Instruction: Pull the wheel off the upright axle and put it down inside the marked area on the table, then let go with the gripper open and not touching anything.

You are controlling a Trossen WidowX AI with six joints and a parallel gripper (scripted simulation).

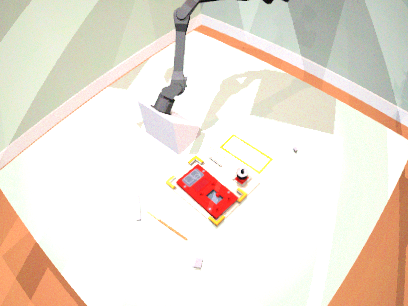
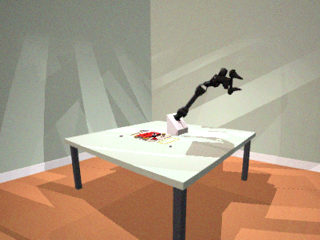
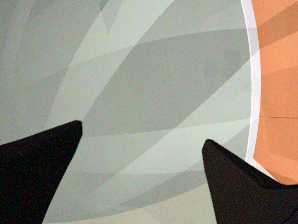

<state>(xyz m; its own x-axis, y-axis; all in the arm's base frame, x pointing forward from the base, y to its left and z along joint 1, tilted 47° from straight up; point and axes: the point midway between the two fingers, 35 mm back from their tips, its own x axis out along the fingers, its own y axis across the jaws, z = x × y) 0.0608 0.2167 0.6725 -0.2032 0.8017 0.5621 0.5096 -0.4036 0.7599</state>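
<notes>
The wheel is 35 cm ahead of my gripper tip, 59 cm to the right of it and 42 cm below it. The rest, counted from my gripper tip: small white bar 19 cm ahead, 94 cm to the right, 45 cm below; thin wooden stick 31 cm ahead, 90 cm to the right, 45 cm below; upright axle 35 cm ahead, 59 cm to the right, 42 cm below.
</notes>
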